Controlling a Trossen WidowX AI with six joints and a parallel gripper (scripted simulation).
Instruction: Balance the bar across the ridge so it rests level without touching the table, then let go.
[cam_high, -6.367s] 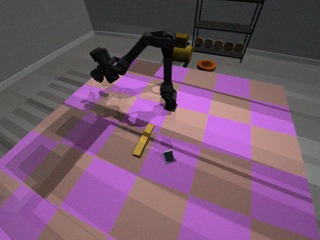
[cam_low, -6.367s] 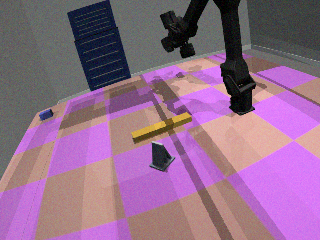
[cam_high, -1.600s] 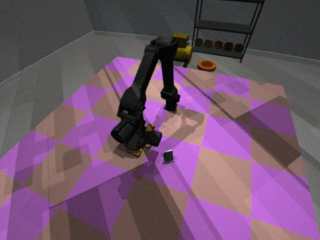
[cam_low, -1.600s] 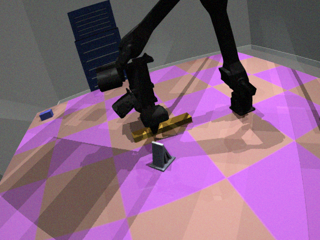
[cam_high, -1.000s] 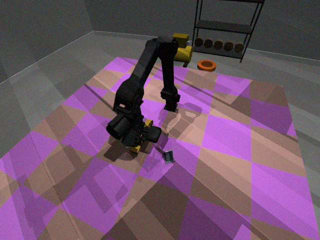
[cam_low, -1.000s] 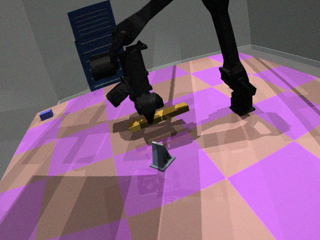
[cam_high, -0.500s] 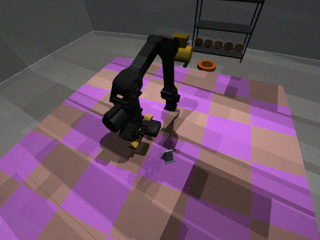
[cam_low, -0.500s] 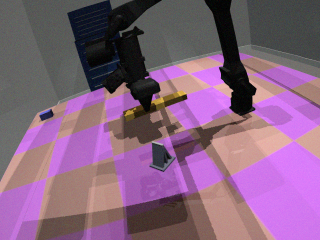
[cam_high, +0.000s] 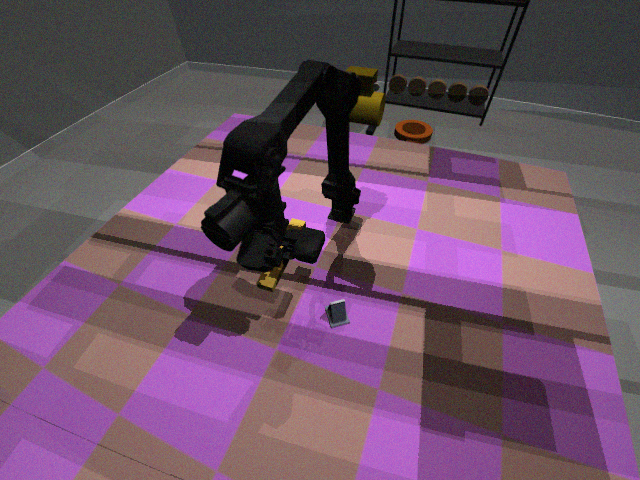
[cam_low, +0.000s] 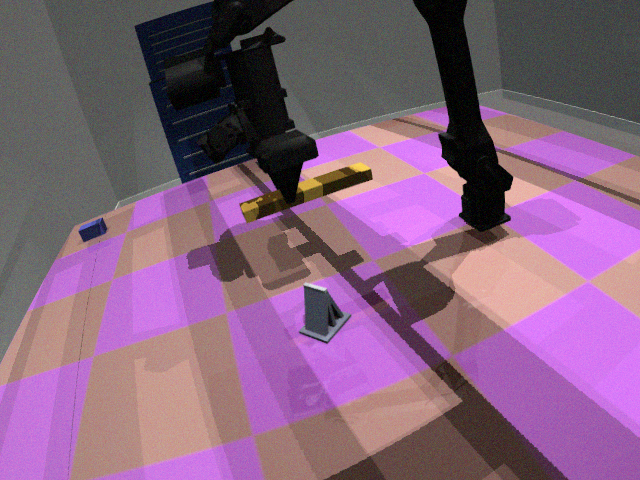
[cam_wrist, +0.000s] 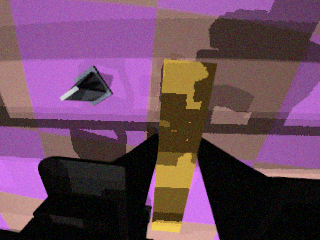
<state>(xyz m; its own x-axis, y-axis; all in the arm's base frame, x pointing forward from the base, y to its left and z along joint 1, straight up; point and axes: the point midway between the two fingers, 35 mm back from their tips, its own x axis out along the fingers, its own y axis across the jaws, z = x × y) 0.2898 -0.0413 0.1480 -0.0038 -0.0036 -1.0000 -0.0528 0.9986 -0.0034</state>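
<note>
My gripper tip is 30 mm past the yellow bar. From my gripper tip the other things lie so: blue block 450 mm ahead, 460 mm to the right, 100 mm below.
</note>
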